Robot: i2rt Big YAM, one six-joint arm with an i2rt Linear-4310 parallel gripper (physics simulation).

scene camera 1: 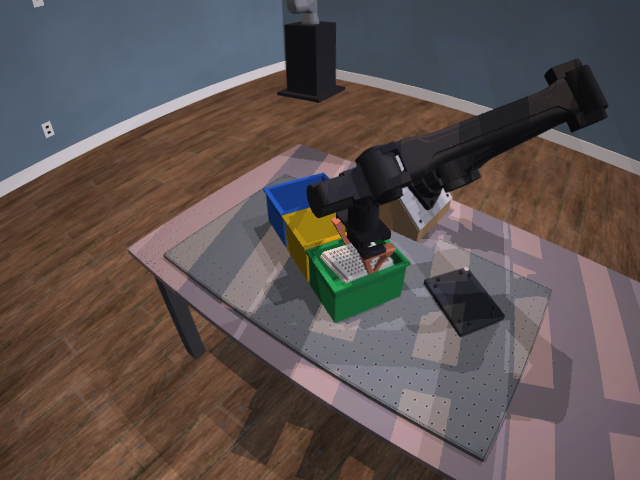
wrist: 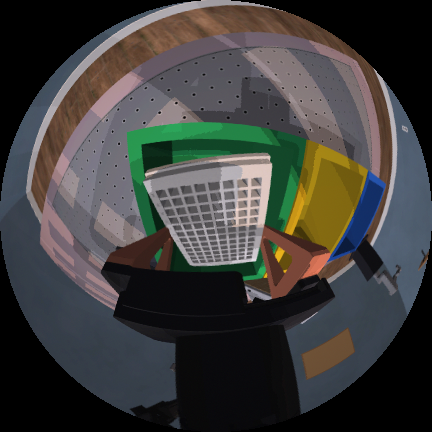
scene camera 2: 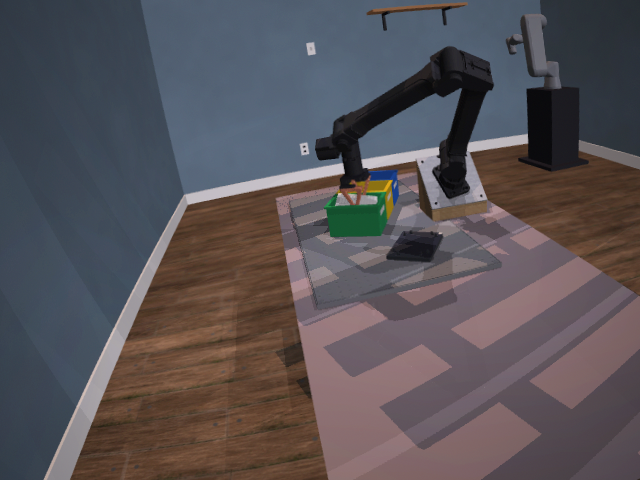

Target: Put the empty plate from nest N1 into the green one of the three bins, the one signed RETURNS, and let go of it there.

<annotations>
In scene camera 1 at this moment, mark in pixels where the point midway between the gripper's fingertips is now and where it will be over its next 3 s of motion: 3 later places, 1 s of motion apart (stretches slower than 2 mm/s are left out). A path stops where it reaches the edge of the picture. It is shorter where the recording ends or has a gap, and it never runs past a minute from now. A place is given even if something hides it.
My gripper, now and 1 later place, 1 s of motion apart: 361, 260; 362, 226
</annotations>
